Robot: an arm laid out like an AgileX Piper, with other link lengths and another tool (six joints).
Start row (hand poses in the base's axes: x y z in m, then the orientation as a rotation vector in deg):
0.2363 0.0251 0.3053 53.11 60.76 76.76
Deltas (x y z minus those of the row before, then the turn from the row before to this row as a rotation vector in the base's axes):
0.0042 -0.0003 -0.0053 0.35 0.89 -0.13
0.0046 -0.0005 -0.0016 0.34 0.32 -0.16
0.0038 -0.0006 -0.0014 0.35 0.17 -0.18
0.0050 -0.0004 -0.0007 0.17 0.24 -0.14
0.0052 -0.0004 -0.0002 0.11 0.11 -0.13
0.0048 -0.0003 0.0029 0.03 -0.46 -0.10
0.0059 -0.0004 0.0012 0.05 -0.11 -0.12
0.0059 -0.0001 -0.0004 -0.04 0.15 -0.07
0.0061 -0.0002 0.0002 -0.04 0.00 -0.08
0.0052 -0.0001 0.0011 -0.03 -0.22 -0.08
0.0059 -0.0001 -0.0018 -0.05 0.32 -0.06
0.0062 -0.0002 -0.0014 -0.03 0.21 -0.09
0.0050 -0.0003 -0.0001 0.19 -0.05 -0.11
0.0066 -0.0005 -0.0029 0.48 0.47 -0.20
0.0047 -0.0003 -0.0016 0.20 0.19 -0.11
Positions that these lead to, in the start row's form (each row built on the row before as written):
0.2405 0.0248 0.3000 54.10 61.16 76.58
0.2451 0.0243 0.2984 54.66 61.11 76.56
0.2489 0.0237 0.2970 55.12 60.93 76.58
0.2539 0.0233 0.2963 55.49 60.93 76.49
0.2591 0.0229 0.2961 55.71 60.87 76.42
0.2639 0.0226 0.2990 55.42 60.44 76.52
0.2698 0.0222 0.3002 55.42 60.25 76.49
0.2757 0.0221 0.2998 55.53 60.34 76.35
0.2818 0.0219 0.3000 55.53 60.31 76.26
0.2870 0.0218 0.3011 55.37 60.11 76.25
0.2929 0.0217 0.2993 55.60 60.35 76.05
0.2991 0.0215 0.2979 55.77 60.47 75.88
0.3041 0.0212 0.2978 55.92 60.26 75.93
0.3107 0.0207 0.2949 56.71 60.22 75.90
0.3154 0.0204 0.2933 57.05 60.18 75.87

